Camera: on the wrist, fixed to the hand. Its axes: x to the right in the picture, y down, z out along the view.
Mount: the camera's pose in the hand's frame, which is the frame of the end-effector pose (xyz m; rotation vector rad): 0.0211 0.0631 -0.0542 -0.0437 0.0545 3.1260
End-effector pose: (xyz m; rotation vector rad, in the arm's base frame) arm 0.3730 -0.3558 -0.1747 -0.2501 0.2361 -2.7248
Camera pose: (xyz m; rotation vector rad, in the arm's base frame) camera 0.3658 -0.4145 -0.2369 0.1975 0.2159 0.3810
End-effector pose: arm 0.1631 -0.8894 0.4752 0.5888 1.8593 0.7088
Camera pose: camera 0.1100 -0.8416 0.5228 -2.0196 0.6206 -1.3944
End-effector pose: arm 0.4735 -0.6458 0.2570 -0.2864 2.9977 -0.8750
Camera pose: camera 0.4388 -0.5684 0.2700 2.5985 0.2770 0.0340
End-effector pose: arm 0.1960 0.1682 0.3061 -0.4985 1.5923 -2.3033
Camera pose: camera 0.1560 0.1828 0.2316 1.2147 0.4116 0.3164
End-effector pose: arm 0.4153 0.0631 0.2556 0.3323 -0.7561 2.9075
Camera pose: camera 0.3744 0.0363 0.1851 0.5412 0.2518 -0.1321
